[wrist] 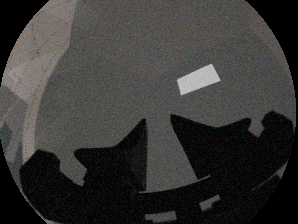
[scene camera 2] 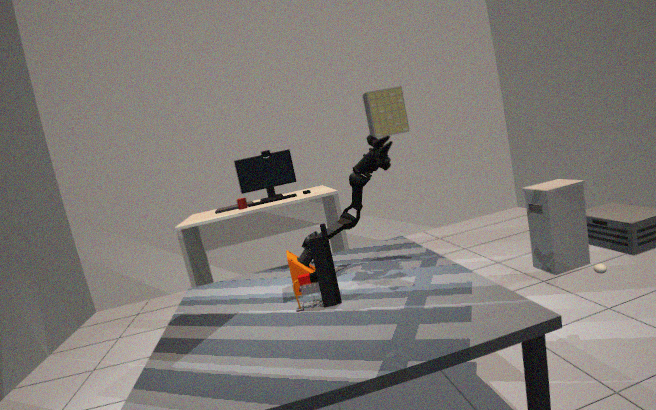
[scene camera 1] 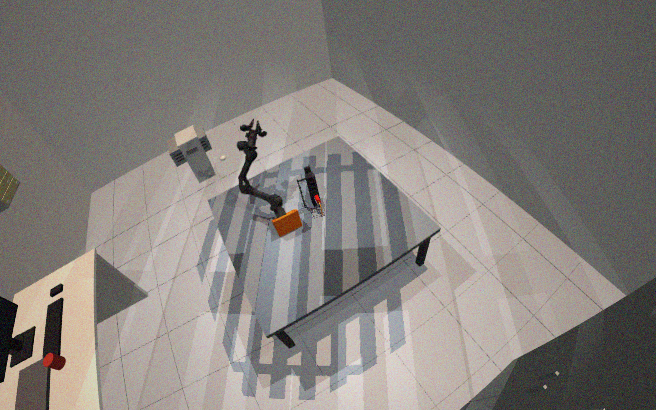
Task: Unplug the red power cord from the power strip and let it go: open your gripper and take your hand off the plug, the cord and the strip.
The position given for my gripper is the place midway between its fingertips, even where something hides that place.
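My gripper is visible to me at (scene camera 2: 390, 138), and the wrist view has that same gripper (wrist: 158, 119) in it as well.
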